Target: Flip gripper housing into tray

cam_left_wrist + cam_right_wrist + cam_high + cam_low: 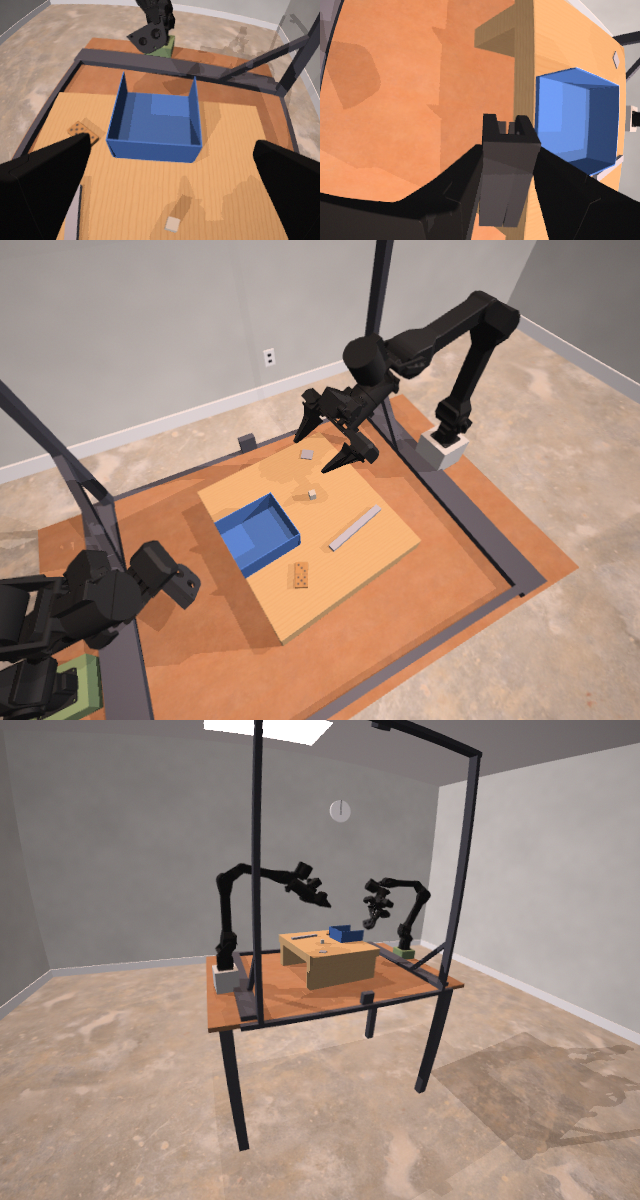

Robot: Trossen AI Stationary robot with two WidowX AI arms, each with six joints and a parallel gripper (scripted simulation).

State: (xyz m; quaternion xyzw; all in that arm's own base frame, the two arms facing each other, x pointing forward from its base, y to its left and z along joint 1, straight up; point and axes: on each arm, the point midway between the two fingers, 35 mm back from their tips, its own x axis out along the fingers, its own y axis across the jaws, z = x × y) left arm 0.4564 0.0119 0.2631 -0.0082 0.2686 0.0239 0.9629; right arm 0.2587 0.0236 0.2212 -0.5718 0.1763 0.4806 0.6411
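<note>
My right gripper is now 5 cm above the gripper housing and 3 cm to the right of it. From my right hand the other things lie so: wooden platform 32 cm to the left, 18 cm below, 2 cm behind; then blue tray 23 cm to the left, 10 cm below, 1 cm behind; then small cube 36 cm to the left, 11 cm below, 4 cm behind.
</note>
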